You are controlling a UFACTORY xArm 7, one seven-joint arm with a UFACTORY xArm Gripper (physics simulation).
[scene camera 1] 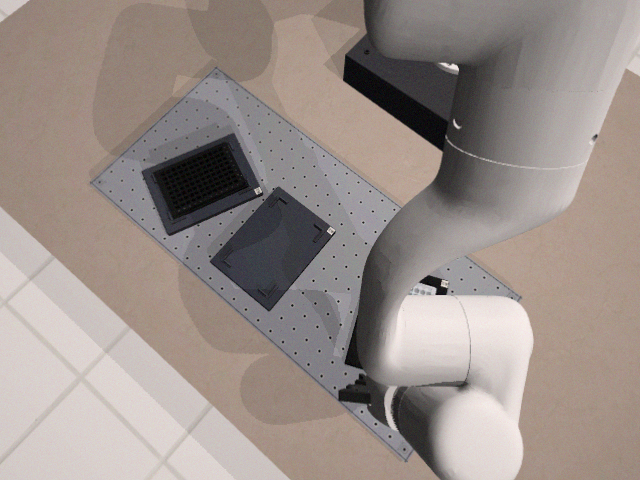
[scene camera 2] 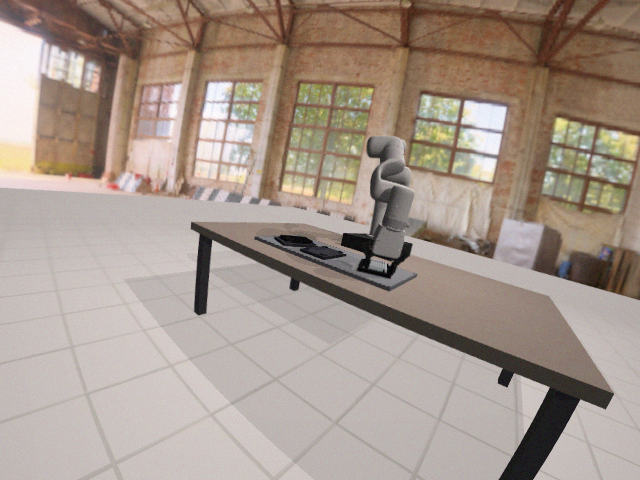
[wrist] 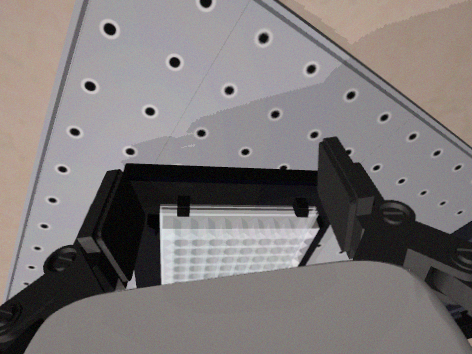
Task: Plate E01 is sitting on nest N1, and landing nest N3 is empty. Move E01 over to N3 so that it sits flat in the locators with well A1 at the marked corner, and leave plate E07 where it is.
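Observation:
A clear 96-well plate [scene camera 1: 423, 290] [scene camera 2: 378, 266] [wrist: 225, 250] sits in a black nest [scene camera 1: 352, 352] [wrist: 220, 173] at the right end of the perforated board, mostly hidden by the arm in scene camera 1. My gripper [scene camera 2: 377, 269] [wrist: 225, 179] is open and empty. Its fingers stand on either side of this plate and, in the wrist view, apart from it. An empty dark nest [scene camera 1: 268, 250] [scene camera 2: 323, 252] with corner locators lies mid-board, a white marker at one corner. A black plate [scene camera 1: 201, 178] [scene camera 2: 295, 239] sits in the left nest [scene camera 1: 173, 225]. Plate names are not readable.
The perforated board [scene camera 1: 356, 206] [scene camera 2: 403, 282] [wrist: 200, 100] lies on a brown table [scene camera 1: 315, 111] [scene camera 2: 465, 304]. A black box [scene camera 1: 398, 103] [scene camera 2: 356, 240] stands behind the board by the arm's base. The arm covers much of the board's right end in scene camera 1.

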